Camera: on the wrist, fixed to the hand. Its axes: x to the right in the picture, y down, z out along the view.
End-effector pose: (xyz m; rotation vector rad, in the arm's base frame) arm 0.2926 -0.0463 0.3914 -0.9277 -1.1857 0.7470
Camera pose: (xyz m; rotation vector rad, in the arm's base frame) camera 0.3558 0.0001 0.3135 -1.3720 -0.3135 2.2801
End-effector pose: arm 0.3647 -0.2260 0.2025 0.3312 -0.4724 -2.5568
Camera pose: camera 0.4058 -0.3260 0.1794 -0.2559 -0.8377 -0.9962
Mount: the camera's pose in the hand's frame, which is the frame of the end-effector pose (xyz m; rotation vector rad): 0.0216 0.0898 -0.0607 0.3557 -0.2932 1.5463
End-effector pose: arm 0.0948 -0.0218 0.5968 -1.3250 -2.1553 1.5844
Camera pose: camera 0.1670 0.0401 0.5405 1.8837 0.3072 -1.5458
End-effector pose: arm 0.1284 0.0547 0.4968 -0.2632 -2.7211 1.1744
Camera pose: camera 0.1294 0.1628 0.4740 1.6472 1.3608 -1.2777
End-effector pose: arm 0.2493 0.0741 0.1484 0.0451 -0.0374 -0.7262
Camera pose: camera 0.3280 0.1285 0.0931 0.2178 -0.4305 0.8336
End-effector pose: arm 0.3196 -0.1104 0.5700 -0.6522 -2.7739 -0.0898
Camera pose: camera 0.3571 -0.0284 0.6339 -2.4759 -1.6429 0.8057
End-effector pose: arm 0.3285 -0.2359 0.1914 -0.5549 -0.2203 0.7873
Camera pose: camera 0.3123 -0.1925 0.0911 -0.1731 0.1426 2.3596
